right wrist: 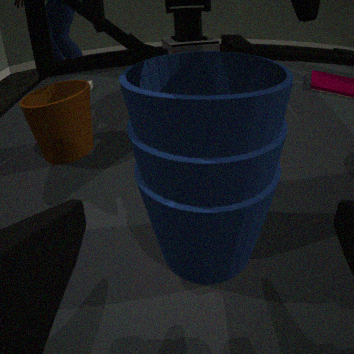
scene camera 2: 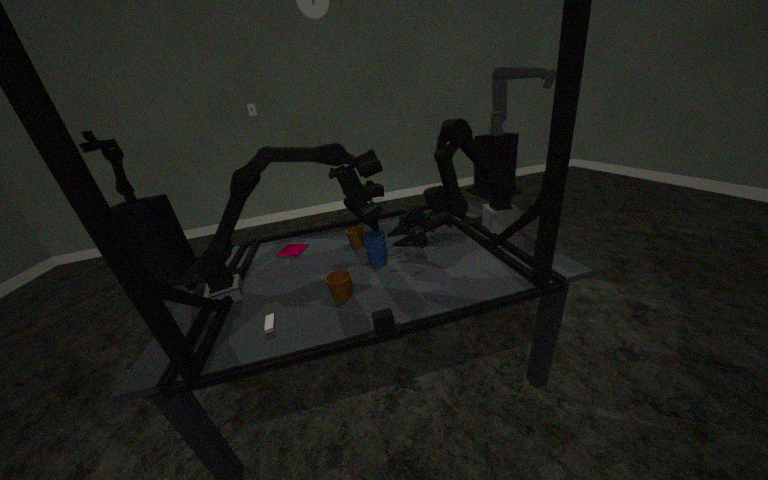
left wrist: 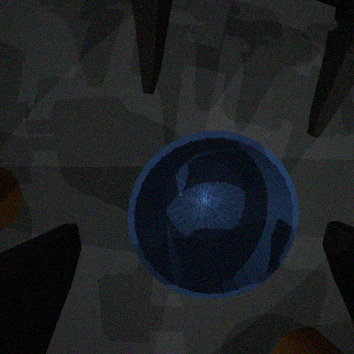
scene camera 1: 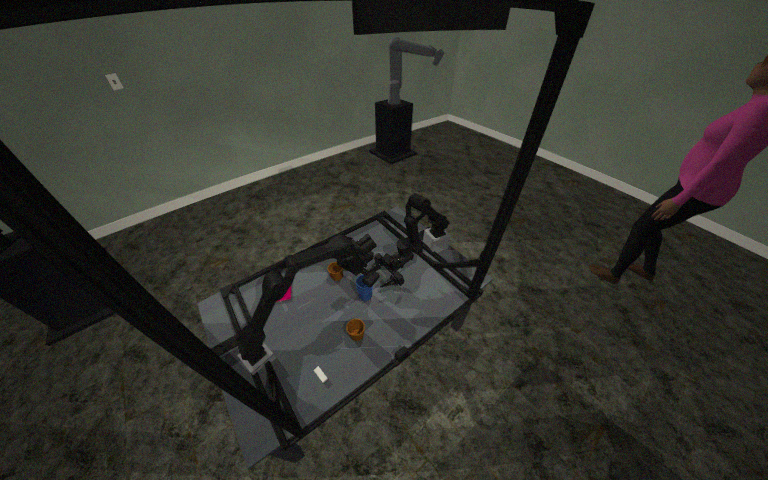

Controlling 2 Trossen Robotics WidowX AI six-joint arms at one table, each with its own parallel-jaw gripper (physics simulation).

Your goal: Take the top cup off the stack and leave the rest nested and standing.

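Seen in the pictures: left gripper, fingertip midpoint: [right wrist: 215, 17] [scene camera 2: 371, 227] [left wrist: 205, 237] [scene camera 1: 362, 277]; right gripper, fingertip midpoint: [right wrist: 215, 214] [scene camera 2: 390, 240] [left wrist: 232, 112]; left arm's base at its link origin: [right wrist: 188, 38] [scene camera 2: 221, 285] [scene camera 1: 255, 354]; right arm's base at its link origin: [scene camera 2: 500, 207] [scene camera 1: 437, 232].
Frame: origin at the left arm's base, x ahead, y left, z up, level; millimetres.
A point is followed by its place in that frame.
Three nested blue cups stand upright as one stack on the table; the top cup [scene camera 1: 364, 289] {x 465, y -144, z 58 mm} [scene camera 2: 376, 250] [left wrist: 205, 205] {x 486, y -121, z 8 mm} [right wrist: 205, 105] {x 524, y -132, z 69 mm} is seated in the second cup [right wrist: 210, 182] {x 524, y -130, z 38 mm}, above the bottom cup [right wrist: 207, 240] {x 522, y -131, z 4 mm}. My left gripper [scene camera 2: 374, 224] {x 488, y -115, z 92 mm} [left wrist: 205, 237] {x 488, y -115, z 92 mm} is open and points down over the stack; in the left wrist view its fingers lie on either side of the top rim, apart from it. My right gripper [scene camera 2: 392, 240] {x 540, y -133, z 37 mm} [left wrist: 232, 112] {x 540, y -133, z 37 mm} [right wrist: 215, 214] {x 540, y -133, z 37 mm} is open and low beside the stack, with its fingertips facing it. Neither gripper holds a cup.
An orange cup [scene camera 1: 335, 271] {x 495, y 87, z -31 mm} [scene camera 2: 355, 236] {x 472, y 35, z 11 mm} stands behind the stack, another orange cup [scene camera 1: 355, 330] {x 336, y -205, z -40 mm} [scene camera 2: 339, 285] {x 319, y -256, z 17 mm} [right wrist: 62, 122] {x 359, y -213, z 3 mm} in front. A pink pad [scene camera 1: 286, 294] {x 253, y 164, z -35 mm} [scene camera 2: 292, 249] {x 243, y 194, z -34 mm} [right wrist: 332, 83] {x 250, y 178, z -34 mm} and a white block [scene camera 1: 320, 374] {x 121, y -233, z -31 mm} [scene camera 2: 269, 322] {x 122, y -237, z -30 mm} lie farther left. Dark frame rails edge the table.
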